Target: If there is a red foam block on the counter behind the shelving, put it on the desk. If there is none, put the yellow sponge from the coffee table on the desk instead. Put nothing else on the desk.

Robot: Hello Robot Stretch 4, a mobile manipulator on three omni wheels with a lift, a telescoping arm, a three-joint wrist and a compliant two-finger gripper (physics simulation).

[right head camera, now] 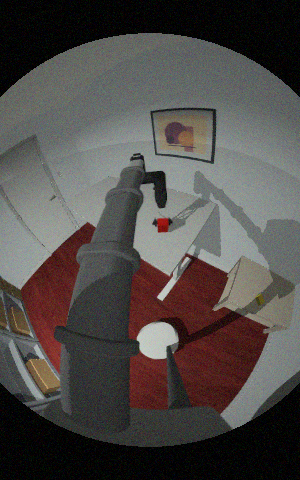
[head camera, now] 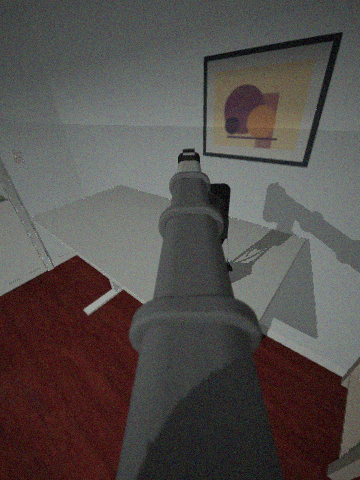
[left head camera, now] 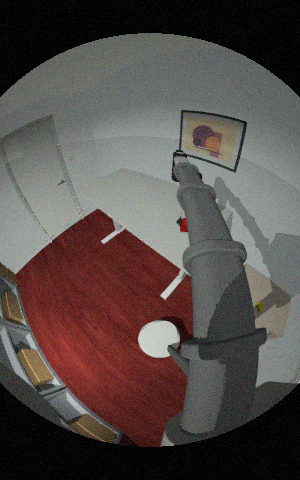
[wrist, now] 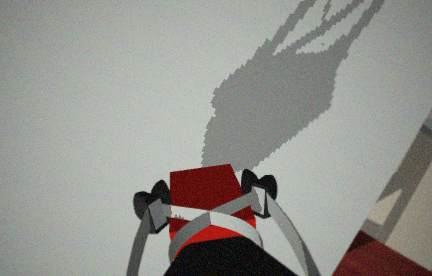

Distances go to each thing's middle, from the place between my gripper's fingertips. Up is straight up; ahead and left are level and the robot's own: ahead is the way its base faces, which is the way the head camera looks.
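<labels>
My hand 2 cm below the red foam block [wrist: 206, 188], 2 cm past it. Framed picture [head camera: 263, 104] 49 cm above my hand, 22 cm to the right, 56 cm ahead.
</labels>
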